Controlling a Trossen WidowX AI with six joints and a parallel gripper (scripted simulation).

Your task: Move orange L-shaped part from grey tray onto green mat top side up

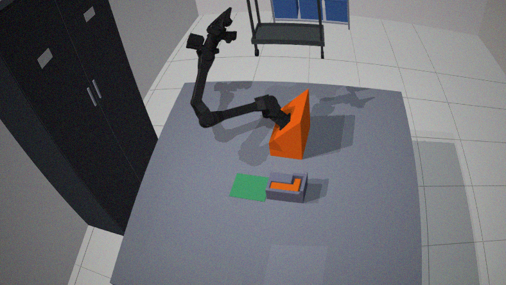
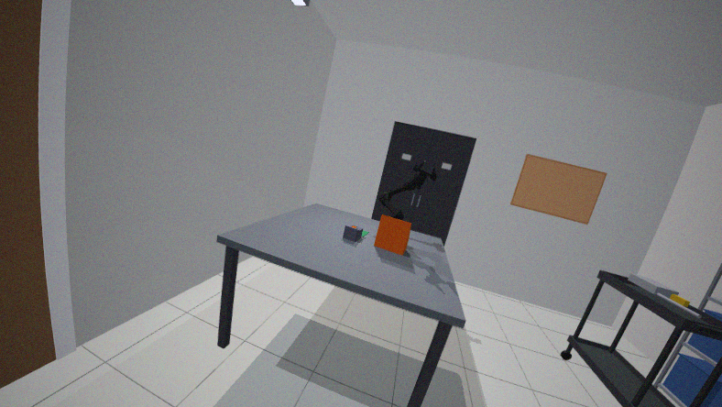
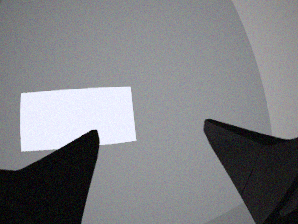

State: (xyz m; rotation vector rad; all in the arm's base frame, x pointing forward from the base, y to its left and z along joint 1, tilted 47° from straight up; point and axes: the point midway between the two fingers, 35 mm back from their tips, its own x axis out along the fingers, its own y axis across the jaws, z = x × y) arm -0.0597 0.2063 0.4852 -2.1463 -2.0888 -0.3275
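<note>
My gripper tip is now 42 cm short of the orange L-shaped part, 20 cm to the right of it and 59 cm above it. The rest, counted from my gripper tip: green mat 39 cm ahead, 4 cm to the left, 65 cm below.
</note>
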